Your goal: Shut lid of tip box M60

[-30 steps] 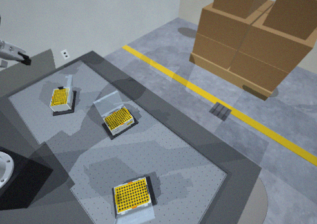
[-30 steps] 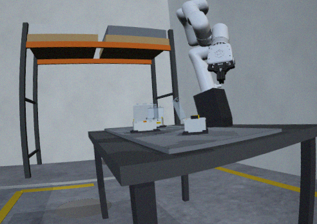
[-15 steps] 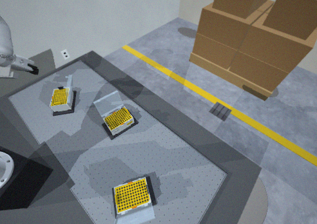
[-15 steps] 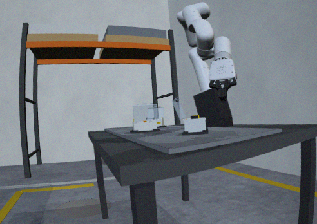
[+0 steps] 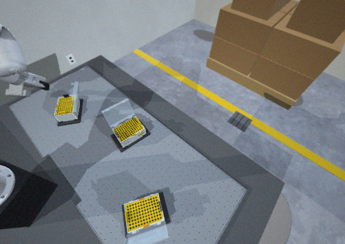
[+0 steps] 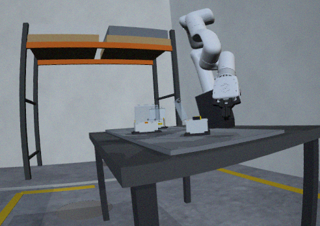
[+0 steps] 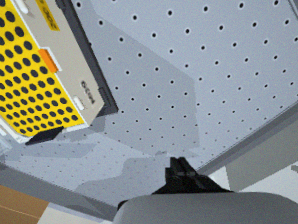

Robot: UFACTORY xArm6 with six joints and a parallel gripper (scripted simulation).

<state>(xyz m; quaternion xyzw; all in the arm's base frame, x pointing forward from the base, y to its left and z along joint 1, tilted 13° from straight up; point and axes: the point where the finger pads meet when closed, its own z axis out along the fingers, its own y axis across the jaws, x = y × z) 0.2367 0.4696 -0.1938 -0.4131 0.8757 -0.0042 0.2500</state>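
Now: the lid 42 cm to the right of my hand, 20 cm ahead of it and 3 cm above it.
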